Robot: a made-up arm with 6 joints. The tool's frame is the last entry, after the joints.
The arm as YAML. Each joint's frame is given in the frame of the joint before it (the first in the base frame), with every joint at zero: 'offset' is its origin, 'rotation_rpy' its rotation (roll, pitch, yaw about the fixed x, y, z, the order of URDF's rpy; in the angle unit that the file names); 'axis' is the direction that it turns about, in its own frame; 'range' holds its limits. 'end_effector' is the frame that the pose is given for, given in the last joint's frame.
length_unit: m
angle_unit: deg
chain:
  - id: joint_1
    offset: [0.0, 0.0, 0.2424]
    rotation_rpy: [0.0, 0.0, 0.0]
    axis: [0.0, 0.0, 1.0]
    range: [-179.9, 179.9]
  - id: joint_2
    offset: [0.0, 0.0, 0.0]
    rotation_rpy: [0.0, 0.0, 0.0]
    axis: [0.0, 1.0, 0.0]
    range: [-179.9, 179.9]
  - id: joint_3
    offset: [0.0, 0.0, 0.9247]
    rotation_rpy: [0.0, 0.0, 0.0]
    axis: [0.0, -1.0, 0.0]
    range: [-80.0, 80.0]
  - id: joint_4
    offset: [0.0, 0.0, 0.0]
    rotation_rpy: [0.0, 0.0, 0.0]
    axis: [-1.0, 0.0, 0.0]
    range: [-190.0, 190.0]
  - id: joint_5
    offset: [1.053, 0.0, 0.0]
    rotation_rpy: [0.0, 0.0, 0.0]
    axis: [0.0, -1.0, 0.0]
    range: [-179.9, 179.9]
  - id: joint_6
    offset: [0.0, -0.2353, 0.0]
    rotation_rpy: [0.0, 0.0, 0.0]
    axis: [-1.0, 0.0, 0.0]
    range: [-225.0, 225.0]
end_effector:
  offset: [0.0, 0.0, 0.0]
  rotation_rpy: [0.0, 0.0, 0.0]
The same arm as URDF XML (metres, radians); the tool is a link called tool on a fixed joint. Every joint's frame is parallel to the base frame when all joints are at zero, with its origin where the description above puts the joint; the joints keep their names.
<robot name="arm">
<joint name="tool_joint" type="fixed"><parent link="link6"/><child link="tool"/><origin xyz="0 0 0"/></joint>
<joint name="joint_6" type="revolute"><parent link="link5"/><child link="link6"/><origin xyz="0 -0.2353 0"/><axis xyz="-1 0 0"/><limit lower="-3.927" upper="3.927"/></joint>
<joint name="joint_5" type="revolute"><parent link="link4"/><child link="link5"/><origin xyz="1.053 0 0"/><axis xyz="0 -1 0"/><limit lower="-3.1398" upper="3.1398"/></joint>
<joint name="joint_4" type="revolute"><parent link="link3"/><child link="link4"/><origin xyz="0 0 0"/><axis xyz="-1 0 0"/><limit lower="-3.3161" upper="3.3161"/></joint>
<joint name="joint_3" type="revolute"><parent link="link2"/><child link="link3"/><origin xyz="0 0 0.9247"/><axis xyz="0 -1 0"/><limit lower="-1.3963" upper="1.3963"/></joint>
<joint name="joint_2" type="revolute"><parent link="link1"/><child link="link2"/><origin xyz="0 0 0"/><axis xyz="0 1 0"/><limit lower="-3.1398" upper="3.1398"/></joint>
<joint name="joint_1" type="revolute"><parent link="base"/><child link="link1"/><origin xyz="0 0 0.2424"/><axis xyz="0 0 1"/><limit lower="-3.1398" upper="3.1398"/></joint>
<link name="base"/>
<link name="link1"/>
<link name="link2"/>
<link name="link3"/>
<link name="link4"/>
<link name="link5"/>
<link name="link6"/>
<link name="tool"/>
</robot>

